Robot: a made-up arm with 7 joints.
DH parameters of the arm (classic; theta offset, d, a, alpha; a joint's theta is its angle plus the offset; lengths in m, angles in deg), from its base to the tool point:
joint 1: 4.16 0 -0.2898 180
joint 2: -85.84 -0.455 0.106 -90
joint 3: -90 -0.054 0.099 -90
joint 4: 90 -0.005 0.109 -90
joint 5: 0 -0.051 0.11 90
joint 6: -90 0.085 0.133 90
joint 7: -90 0.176 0.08 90
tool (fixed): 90 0.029 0 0
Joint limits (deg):
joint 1: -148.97..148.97
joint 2: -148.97..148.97
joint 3: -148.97..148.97
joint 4: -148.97..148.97
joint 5: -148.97..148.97
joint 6: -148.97..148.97
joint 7: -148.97..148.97
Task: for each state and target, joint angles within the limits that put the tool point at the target. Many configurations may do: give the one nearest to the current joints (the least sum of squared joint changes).
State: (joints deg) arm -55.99 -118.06 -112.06 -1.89 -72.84 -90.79 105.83
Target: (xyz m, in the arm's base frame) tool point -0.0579 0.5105 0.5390
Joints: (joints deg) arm -94.92 -87.56 -135.31 3.92 -97.49 -86.27 107.92
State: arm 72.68 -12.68 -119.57 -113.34 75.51 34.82 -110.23
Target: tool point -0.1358 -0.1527 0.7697
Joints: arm 91.20 -41.99 -148.97 -96.96 96.50 56.87 -112.74
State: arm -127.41 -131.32 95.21 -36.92 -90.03 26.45 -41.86
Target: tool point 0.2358 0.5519 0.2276
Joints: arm -132.46 -119.56 45.95 -31.79 -94.51 31.60 -24.80
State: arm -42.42 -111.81 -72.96 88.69 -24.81 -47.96 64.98
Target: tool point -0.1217 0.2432 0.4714
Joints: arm -67.97 -113.44 -75.76 87.38 -27.76 -69.17 62.86
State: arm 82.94 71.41 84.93 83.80 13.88 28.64 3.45
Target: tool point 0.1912 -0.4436 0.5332
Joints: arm 123.57 53.79 64.96 116.22 3.82 54.23 10.50
